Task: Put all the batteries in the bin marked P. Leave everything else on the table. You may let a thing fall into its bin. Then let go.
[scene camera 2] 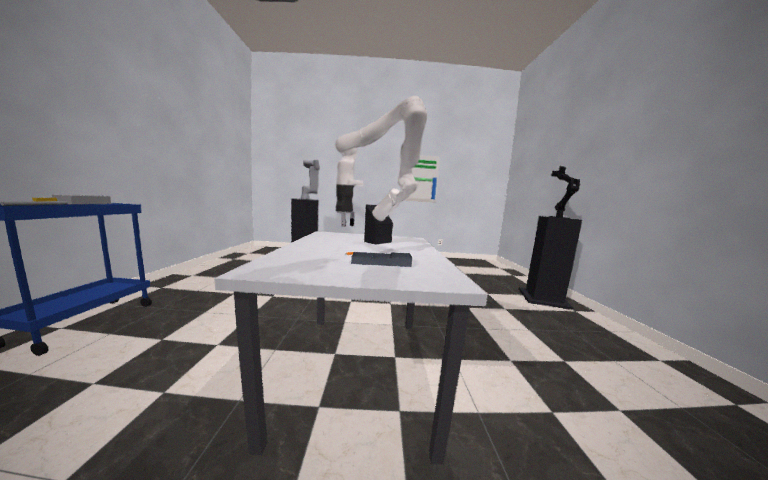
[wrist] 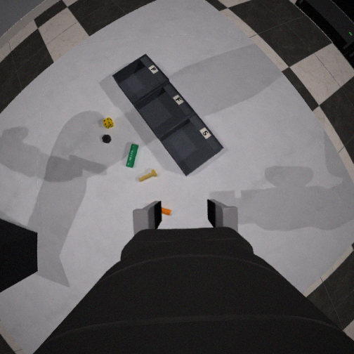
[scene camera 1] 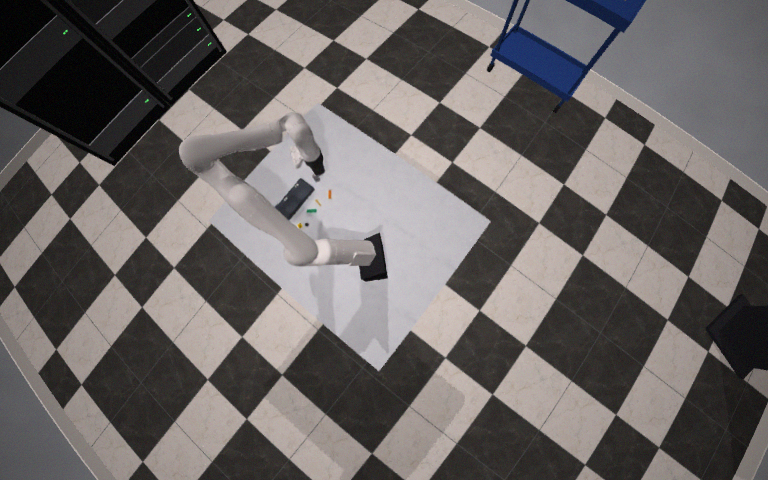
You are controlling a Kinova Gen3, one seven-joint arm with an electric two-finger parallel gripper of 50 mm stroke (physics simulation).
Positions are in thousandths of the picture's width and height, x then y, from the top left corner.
I see my gripper (wrist: 521,592) and a dark three-part bin tray (scene camera 2: 514,541).
The dark three-part bin tray is seen too in the wrist view (wrist: 504,360) and in scene camera 1 (scene camera 1: 390,403).
